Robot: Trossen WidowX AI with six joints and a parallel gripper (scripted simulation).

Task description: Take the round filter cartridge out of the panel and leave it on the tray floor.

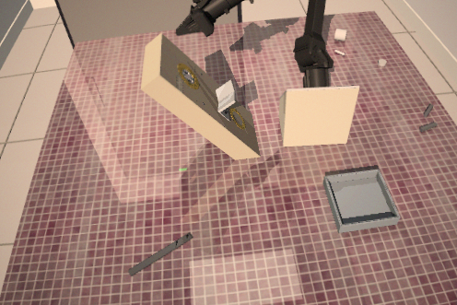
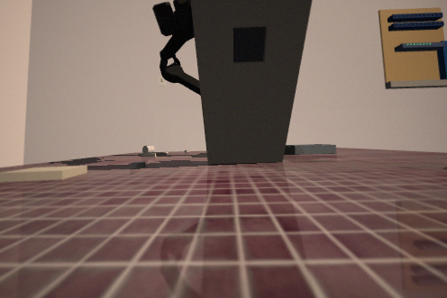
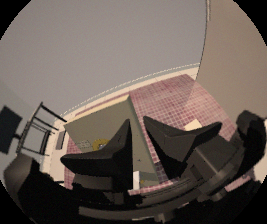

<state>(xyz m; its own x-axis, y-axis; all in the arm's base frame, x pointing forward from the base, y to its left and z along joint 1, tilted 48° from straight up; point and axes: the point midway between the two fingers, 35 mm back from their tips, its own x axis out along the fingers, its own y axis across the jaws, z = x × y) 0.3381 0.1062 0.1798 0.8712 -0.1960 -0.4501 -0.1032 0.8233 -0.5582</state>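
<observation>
The round filter cartridge lies 20 mm behind my gripper tip, 90 mm to the left of it and 80 mm below it. The rest, counted from my gripper tip: beige service panel 60 mm behind, 90 mm to the left, 160 mm below; then grey tray 460 mm behind, 330 mm to the left, 310 mm below.
</observation>
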